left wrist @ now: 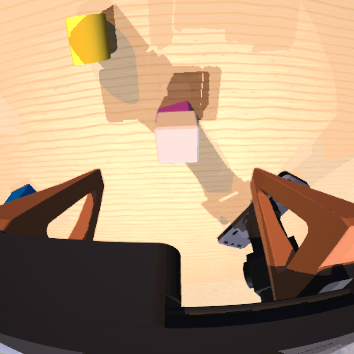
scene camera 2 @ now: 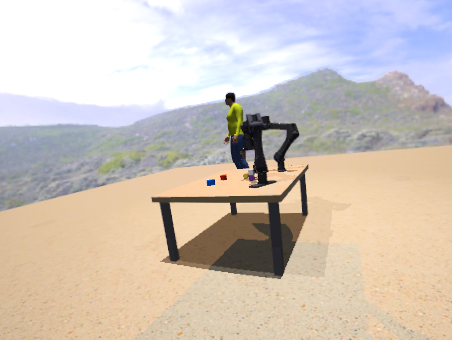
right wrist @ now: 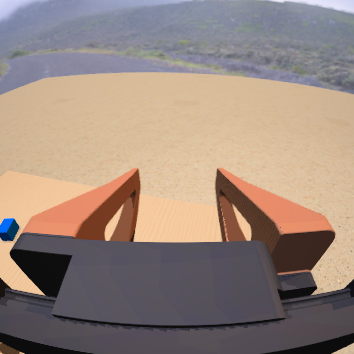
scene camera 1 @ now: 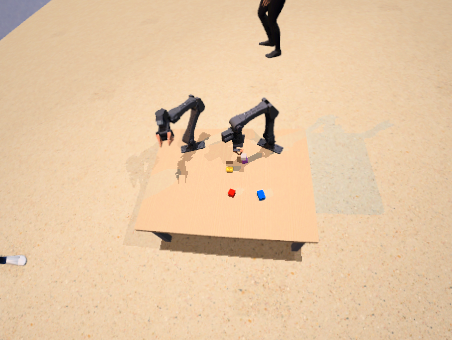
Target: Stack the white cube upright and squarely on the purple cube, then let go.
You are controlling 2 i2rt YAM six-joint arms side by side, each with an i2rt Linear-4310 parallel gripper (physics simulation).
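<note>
The white cube point(scene camera 1: 243, 156) point(scene camera 2: 251, 172) point(left wrist: 177, 145) rests upright on the purple cube point(scene camera 1: 244, 161) point(scene camera 2: 251, 177) point(left wrist: 175, 107). In the left wrist view a corner of the purple cube shows past the white cube's far edge, and its edges look turned a little against the white cube's. Most of the purple cube is hidden there. My left gripper point(scene camera 1: 239, 150) point(left wrist: 176, 176) is wide open and empty, above the stack and apart from the white cube. My right gripper point(scene camera 1: 165, 144) point(right wrist: 177, 176) is partly open and empty, raised at the picture's left in scene camera 1.
A yellow cylinder point(scene camera 1: 229, 169) point(scene camera 2: 245, 176) point(left wrist: 90, 39) lies near the stack. A red block point(scene camera 1: 231, 193) point(scene camera 2: 223, 177) and a blue block point(scene camera 1: 261, 195) point(scene camera 2: 211, 182) point(left wrist: 25, 192) point(right wrist: 8, 229) lie farther from the arm bases on the wooden table point(scene camera 1: 200, 210).
</note>
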